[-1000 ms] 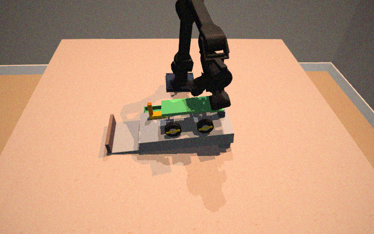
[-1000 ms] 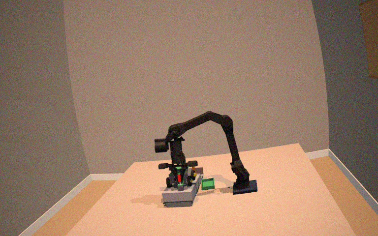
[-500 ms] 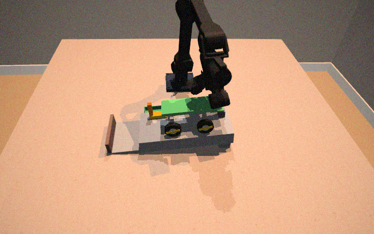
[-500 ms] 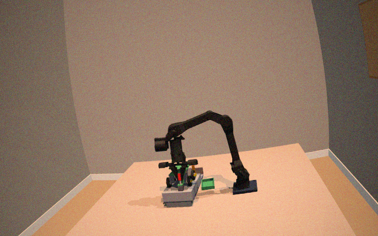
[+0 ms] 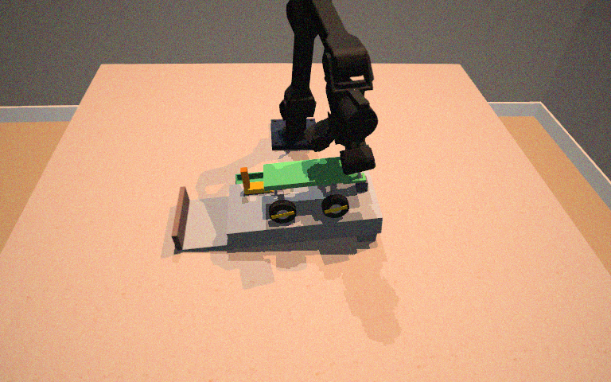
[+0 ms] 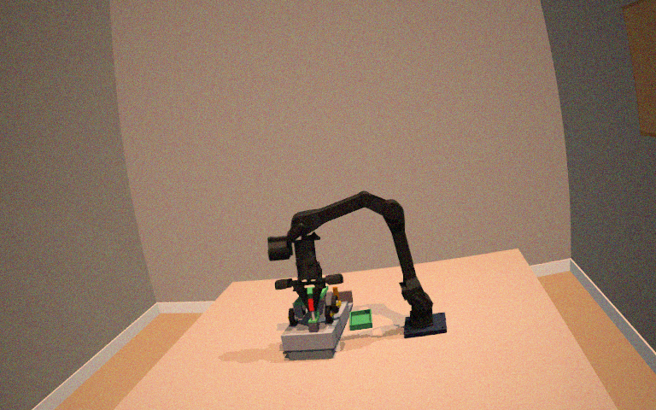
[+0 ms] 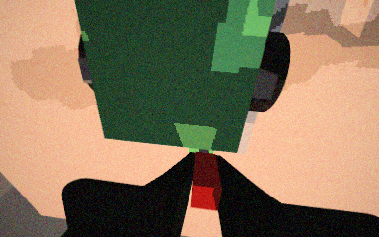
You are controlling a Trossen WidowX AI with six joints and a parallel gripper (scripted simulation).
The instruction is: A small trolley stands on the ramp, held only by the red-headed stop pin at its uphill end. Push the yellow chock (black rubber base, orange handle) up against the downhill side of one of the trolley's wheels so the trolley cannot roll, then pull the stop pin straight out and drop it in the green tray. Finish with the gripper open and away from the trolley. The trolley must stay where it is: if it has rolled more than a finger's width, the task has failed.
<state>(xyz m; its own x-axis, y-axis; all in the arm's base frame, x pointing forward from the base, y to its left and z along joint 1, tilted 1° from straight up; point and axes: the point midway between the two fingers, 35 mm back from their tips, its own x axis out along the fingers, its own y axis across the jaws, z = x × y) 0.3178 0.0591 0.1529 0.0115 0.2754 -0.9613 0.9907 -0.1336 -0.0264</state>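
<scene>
Right now the green tray is 13 cm behind my gripper tip, 19 cm to the right of it and 15 cm below it. Round my gripper tip: trolley (1 cm ahead, 11 cm to the right, 3 cm below); grey ramp (1 cm ahead, 12 cm to the right, 10 cm below); red-headed stop pin (right at my gripper tip).
</scene>
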